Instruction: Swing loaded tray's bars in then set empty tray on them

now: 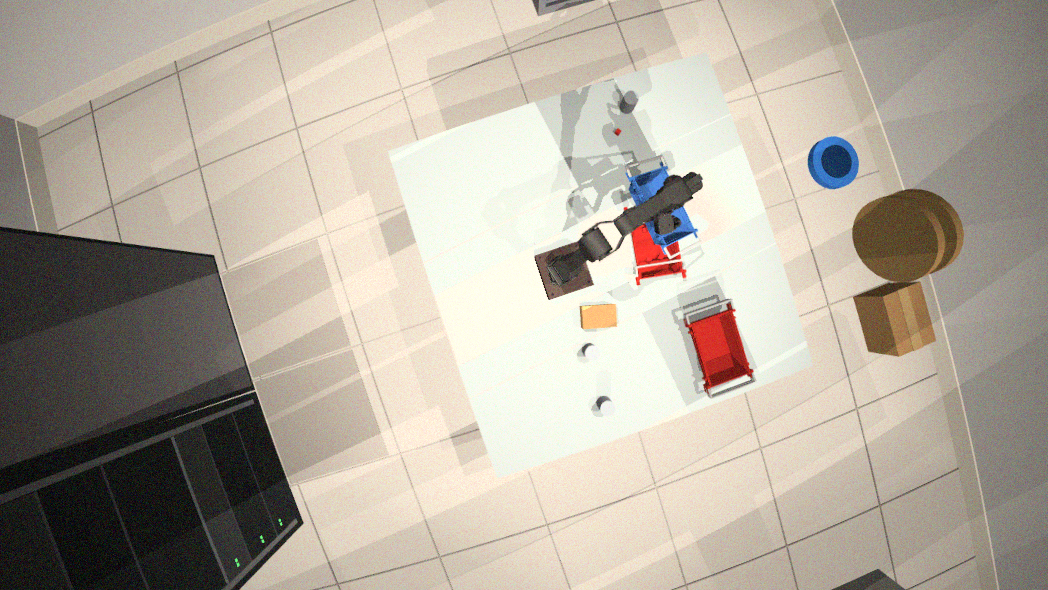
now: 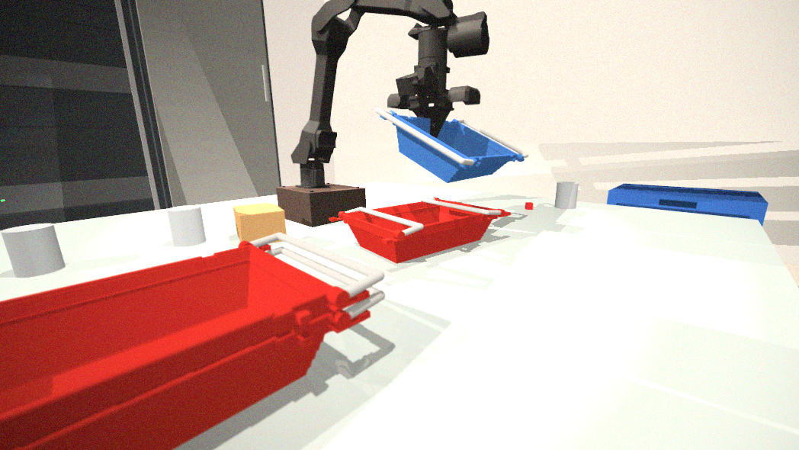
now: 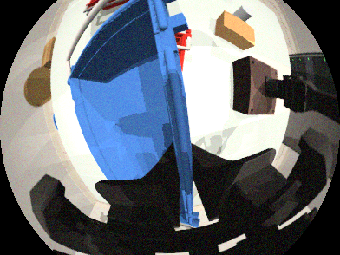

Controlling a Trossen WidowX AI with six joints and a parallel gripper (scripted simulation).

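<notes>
My gripper tip is 7 cm short of the blue tray and 1 cm to the right of it. Also, from my gripper tip: tan block 27 cm to the right, 23 cm behind, 15 cm below; red cube 34 cm to the left, 17 cm below, 8 cm ahead.
</notes>
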